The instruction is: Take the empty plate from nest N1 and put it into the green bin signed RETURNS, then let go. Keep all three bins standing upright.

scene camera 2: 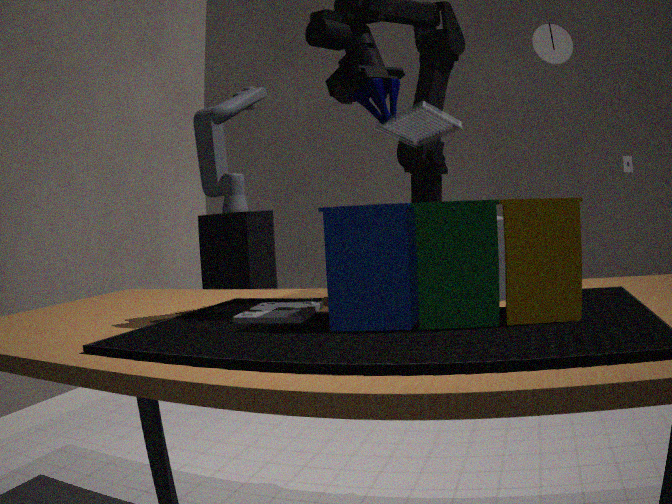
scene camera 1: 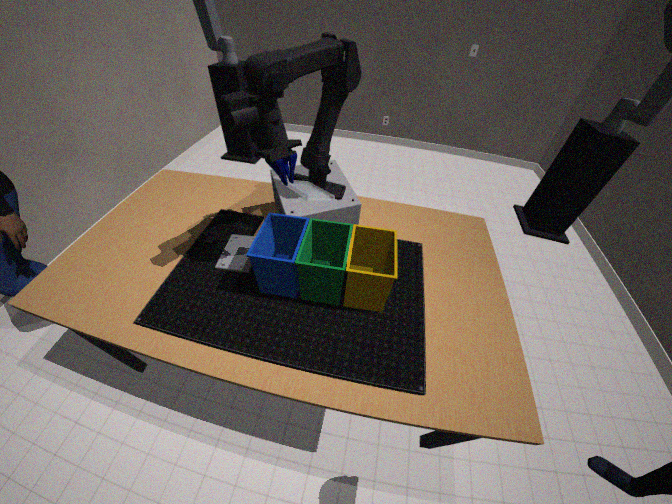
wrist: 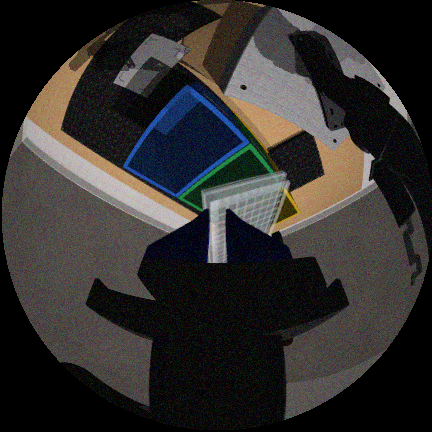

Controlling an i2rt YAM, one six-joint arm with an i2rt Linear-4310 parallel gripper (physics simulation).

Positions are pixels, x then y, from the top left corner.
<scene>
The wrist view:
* my gripper: 217, 214
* blue bin: 194, 132
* gridded plate: 257, 200
</scene>
